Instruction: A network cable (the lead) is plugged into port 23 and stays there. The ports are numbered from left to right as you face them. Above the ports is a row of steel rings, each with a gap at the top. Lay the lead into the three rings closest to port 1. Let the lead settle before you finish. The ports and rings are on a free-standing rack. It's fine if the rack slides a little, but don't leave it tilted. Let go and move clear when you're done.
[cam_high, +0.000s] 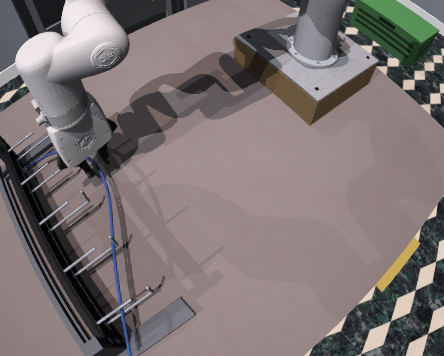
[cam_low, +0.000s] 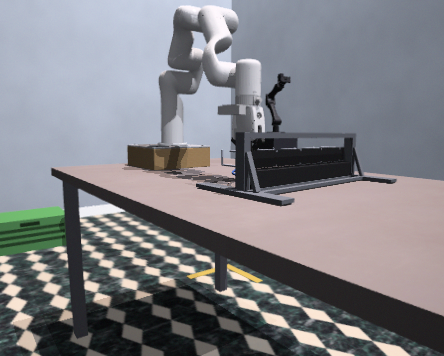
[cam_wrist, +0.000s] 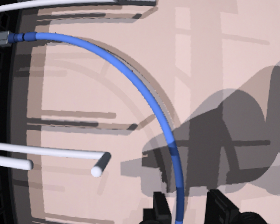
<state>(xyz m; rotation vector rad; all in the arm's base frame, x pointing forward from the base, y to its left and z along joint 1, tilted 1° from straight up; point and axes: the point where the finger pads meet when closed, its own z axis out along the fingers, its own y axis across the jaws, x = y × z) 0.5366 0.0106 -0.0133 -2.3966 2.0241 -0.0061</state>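
Now: the rack 16 cm ahead of my hand and 8 cm to the left of it.
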